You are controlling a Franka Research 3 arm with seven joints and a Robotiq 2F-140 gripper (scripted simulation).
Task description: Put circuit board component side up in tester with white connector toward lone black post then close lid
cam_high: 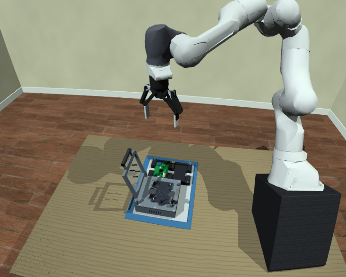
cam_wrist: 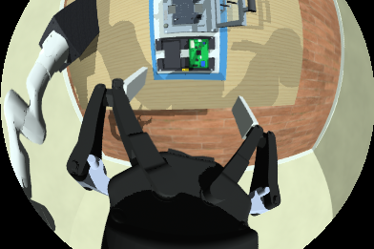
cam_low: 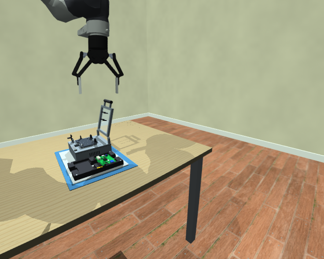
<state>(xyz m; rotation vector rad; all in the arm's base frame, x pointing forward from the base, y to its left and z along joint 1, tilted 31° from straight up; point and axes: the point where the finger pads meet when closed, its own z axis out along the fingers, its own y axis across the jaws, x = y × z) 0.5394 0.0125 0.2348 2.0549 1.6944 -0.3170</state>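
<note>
My gripper is now 320 mm above the green circuit board and 10 mm to the right of it. Also, from my hand: lid 190 mm to the left, 160 mm below, 70 mm ahead.
</note>
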